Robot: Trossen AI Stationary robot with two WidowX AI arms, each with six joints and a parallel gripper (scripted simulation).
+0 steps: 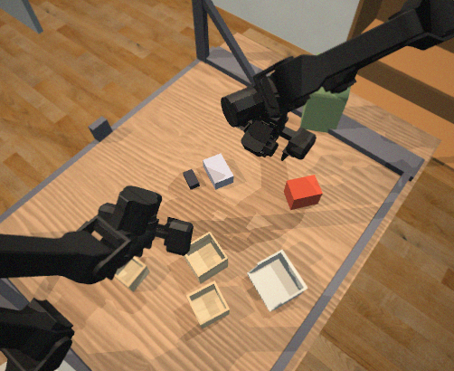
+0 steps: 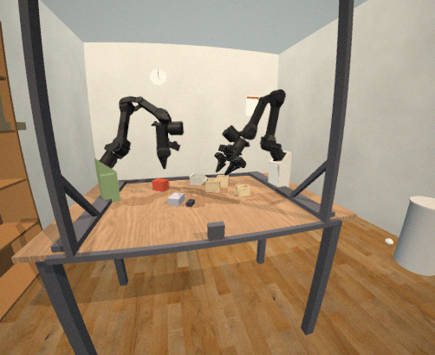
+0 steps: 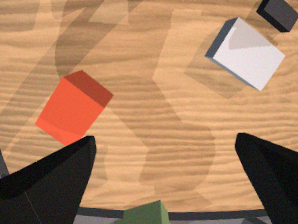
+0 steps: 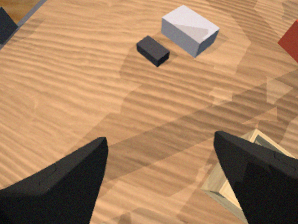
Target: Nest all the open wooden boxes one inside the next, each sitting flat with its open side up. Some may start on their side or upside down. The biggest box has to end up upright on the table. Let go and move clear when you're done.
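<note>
The medium tan wooden box lies 180 mm ahead of my right hand, 130 mm below it and 40 mm to the right of it. Also, from my right hand: small tan wooden box 130 mm below, 100 mm to the right, 10 mm behind; small dark block 180 mm to the left, 140 mm below, 80 mm behind; lavender block 240 mm to the left, 130 mm below, 40 mm behind.
</note>
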